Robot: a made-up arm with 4 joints.
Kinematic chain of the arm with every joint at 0, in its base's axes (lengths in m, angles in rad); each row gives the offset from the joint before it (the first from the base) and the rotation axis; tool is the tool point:
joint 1: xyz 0 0 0.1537 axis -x
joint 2: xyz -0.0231 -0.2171 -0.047 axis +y
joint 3: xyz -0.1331 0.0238 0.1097 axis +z
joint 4: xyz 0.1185 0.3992 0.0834 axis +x
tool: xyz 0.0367 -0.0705 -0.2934
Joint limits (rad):
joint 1: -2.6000..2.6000
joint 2: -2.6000..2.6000
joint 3: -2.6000..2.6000
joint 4: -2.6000..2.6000
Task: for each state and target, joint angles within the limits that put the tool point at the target. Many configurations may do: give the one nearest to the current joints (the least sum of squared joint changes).
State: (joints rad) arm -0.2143 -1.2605 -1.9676 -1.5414
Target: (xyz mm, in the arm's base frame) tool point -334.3 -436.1 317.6
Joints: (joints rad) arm -0.1309 -0.8077 -1.9827 -2.1326
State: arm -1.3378 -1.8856 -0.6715 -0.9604
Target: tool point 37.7 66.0 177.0
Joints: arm -1.0026 -1.6057 0.0838 -0.3345
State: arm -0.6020 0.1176 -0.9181 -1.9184
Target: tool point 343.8 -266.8 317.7
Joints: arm -0.4856 0.5192 -0.9055 -2.3988
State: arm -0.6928 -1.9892 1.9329 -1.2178
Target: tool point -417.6 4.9 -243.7
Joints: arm -0.4097 -1.4953 2.1779 -1.9585
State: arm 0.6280 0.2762 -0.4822 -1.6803
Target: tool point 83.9 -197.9 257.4
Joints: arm 0.1773 0.4215 -0.6833 -1.1848
